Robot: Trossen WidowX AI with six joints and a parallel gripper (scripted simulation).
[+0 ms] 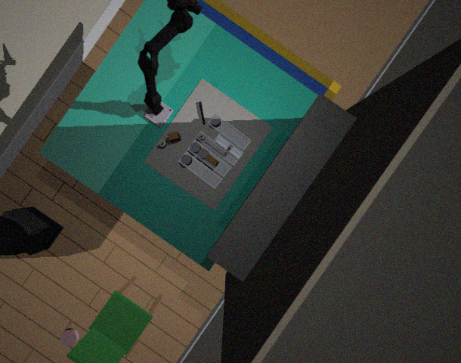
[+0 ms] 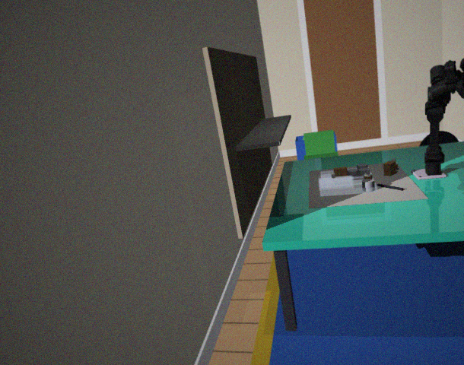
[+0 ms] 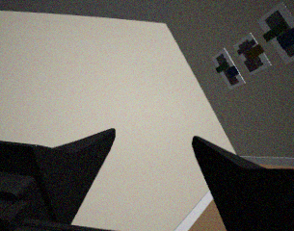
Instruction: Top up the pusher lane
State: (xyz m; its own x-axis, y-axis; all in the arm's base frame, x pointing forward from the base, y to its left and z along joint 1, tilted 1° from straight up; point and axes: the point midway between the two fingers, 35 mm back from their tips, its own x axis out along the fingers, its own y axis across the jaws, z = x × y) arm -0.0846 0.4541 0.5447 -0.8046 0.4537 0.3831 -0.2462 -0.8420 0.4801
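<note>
Now: the black stick 340 mm ahead of my gripper tip, 300 mm to the right of it and 550 mm below it. Also, from my gripper tip: clear lane rack (590 mm ahead, 370 mm to the right, 540 mm below).
</note>
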